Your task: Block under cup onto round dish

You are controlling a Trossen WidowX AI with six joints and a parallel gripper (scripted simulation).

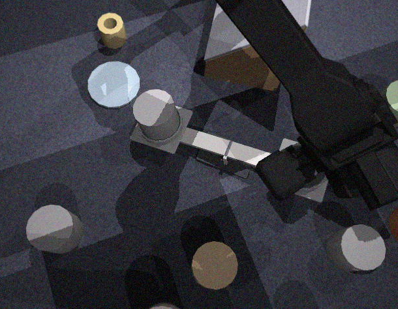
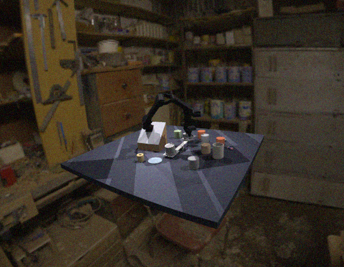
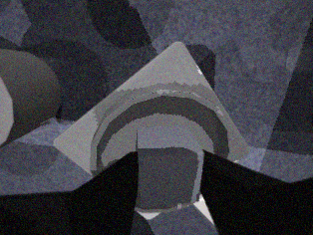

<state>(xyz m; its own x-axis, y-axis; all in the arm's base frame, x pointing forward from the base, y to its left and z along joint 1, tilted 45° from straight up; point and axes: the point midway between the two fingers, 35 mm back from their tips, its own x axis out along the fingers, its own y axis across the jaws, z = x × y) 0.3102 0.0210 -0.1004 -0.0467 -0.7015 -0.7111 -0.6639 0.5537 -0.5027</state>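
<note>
The pale blue round dish lies 360 mm to the right of my gripper tip, 130 mm behind it and 80 mm below it. Also, from my gripper tip: green cylinder (190 mm behind, 170 mm to the left, 40 mm below); then small balance (120 mm to the right, 40 mm below, 30 mm behind); then tan cup (190 mm ahead, 110 mm to the right, 40 mm below).
</note>
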